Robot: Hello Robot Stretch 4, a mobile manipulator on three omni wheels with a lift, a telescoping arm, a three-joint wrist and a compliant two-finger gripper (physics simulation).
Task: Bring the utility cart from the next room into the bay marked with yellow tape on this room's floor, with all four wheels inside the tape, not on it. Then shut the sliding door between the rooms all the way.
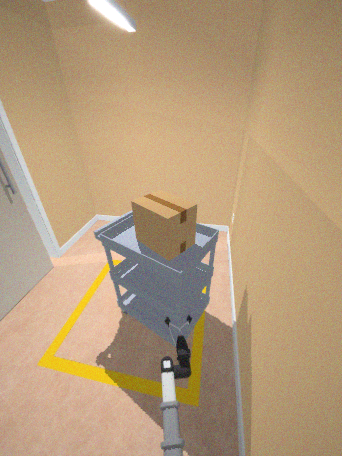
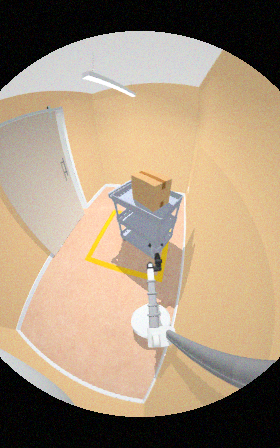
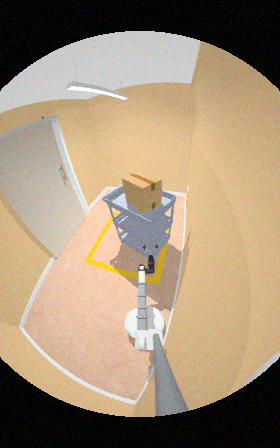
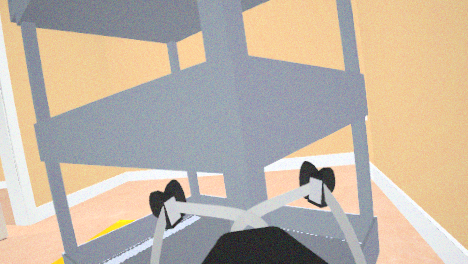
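A cardboard box is visible in image 1, image 2 and image 3 [142, 190]. The box is out of frame in image 4. On the box, [image 1: 162, 223] and [image 2: 150, 188] are the same spot.
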